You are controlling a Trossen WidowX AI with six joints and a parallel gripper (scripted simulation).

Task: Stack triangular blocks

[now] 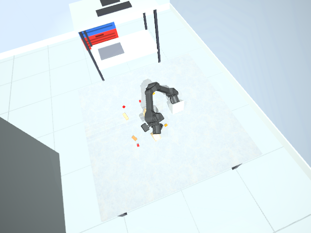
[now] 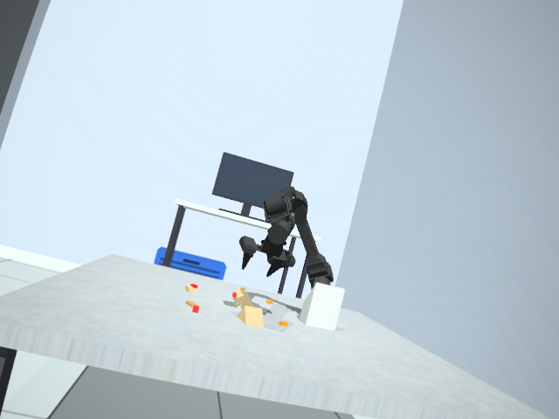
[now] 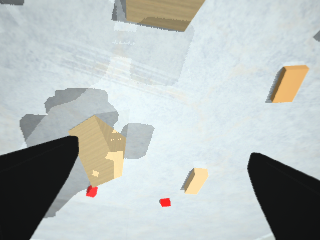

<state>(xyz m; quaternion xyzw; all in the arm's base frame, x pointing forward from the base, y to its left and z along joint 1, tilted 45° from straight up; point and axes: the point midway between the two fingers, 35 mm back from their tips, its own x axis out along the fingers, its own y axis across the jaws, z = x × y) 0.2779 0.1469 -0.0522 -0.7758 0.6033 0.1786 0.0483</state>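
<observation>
Right now my gripper tip is 120 mm above the tan wooden triangular block, 50 mm to the right of it and 10 mm past it.
</observation>
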